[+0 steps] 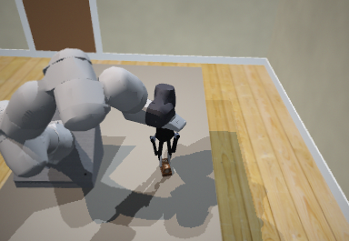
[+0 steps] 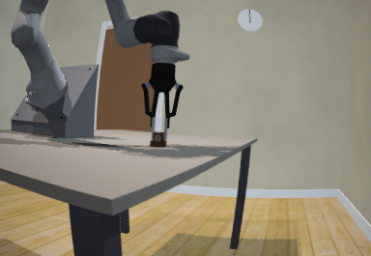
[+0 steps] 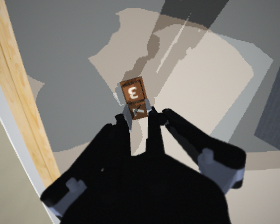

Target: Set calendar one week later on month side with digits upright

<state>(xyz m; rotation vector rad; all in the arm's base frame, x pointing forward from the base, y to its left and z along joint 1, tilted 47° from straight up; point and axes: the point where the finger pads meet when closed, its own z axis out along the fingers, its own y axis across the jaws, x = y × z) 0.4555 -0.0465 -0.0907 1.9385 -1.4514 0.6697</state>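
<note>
My gripper is now 40 mm above the brown tray and 20 mm to the left of it.
</note>
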